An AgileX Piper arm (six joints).
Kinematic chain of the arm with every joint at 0, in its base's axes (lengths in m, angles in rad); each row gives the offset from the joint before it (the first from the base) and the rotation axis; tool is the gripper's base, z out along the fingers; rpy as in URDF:
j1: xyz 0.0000 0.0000 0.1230 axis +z
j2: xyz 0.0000 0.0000 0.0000 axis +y
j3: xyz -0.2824 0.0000 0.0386 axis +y
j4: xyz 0.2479 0.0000 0.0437 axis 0.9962 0 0.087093
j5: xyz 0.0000 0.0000 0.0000 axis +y
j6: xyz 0.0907 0.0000 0.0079 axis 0.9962 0 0.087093
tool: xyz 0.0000 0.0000 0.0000 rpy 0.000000 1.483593 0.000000
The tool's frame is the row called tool.
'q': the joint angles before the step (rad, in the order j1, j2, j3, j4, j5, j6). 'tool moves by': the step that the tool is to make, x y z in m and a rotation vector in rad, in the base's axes. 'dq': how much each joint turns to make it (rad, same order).
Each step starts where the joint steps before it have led.
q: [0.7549, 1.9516, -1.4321, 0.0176, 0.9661, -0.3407]
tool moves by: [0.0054, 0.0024, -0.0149, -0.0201, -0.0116, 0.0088]
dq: [-0.0002, 0.0390, -0.0001, -0.0254, -0.0335, 0.0020]
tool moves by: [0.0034, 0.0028, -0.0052, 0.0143, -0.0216, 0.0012]
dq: [0.0002, 0.0146, 0.0001, -0.0056, -0.0401, 0.0020]
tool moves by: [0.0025, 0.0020, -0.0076, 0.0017, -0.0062, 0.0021]
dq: [-0.0001, 0.0197, 0.0004, -0.0036, -0.0257, -0.0001]
